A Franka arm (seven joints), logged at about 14 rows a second.
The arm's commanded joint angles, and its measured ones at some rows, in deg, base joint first. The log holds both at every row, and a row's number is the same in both.
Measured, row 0:
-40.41, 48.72, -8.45, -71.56, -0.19, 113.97, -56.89
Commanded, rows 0 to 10:
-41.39, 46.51, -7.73, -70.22, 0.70, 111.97, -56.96
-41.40, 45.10, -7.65, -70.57, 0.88, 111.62, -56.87
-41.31, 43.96, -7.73, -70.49, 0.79, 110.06, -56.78
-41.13, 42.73, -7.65, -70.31, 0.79, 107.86, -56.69
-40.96, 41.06, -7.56, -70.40, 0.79, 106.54, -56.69
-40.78, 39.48, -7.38, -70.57, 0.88, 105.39, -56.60
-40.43, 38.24, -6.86, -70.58, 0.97, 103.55, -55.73
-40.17, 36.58, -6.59, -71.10, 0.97, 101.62, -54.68
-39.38, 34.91, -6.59, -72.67, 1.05, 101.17, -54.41
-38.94, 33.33, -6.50, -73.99, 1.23, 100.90, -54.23
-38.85, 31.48, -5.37, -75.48, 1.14, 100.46, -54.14
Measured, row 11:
-39.32, 35.98, -6.59, -70.67, 0.64, 101.00, -55.15
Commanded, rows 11 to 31:
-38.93, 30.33, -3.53, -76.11, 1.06, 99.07, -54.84
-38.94, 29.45, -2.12, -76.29, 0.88, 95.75, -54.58
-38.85, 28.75, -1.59, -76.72, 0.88, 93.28, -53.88
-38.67, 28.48, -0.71, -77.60, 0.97, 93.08, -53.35
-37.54, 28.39, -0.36, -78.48, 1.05, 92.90, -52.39
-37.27, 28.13, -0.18, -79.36, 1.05, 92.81, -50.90
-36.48, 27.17, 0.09, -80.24, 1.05, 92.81, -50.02
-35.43, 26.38, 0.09, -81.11, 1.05, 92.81, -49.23
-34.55, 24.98, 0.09, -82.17, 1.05, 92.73, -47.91
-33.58, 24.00, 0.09, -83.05, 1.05, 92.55, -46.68
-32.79, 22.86, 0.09, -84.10, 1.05, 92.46, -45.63
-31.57, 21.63, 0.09, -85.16, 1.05, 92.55, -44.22
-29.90, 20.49, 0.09, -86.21, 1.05, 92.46, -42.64
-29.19, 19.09, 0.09, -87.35, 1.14, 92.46, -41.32
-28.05, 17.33, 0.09, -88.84, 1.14, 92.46, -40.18
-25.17, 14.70, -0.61, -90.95, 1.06, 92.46, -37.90
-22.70, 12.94, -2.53, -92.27, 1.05, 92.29, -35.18
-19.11, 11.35, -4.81, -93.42, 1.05, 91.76, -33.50
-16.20, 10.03, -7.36, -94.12, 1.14, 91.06, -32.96
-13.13, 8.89, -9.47, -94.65, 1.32, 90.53, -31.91
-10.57, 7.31, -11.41, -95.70, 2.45, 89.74, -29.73
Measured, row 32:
-15.53, 11.83, -7.00, -91.68, 0.93, 90.59, -32.58
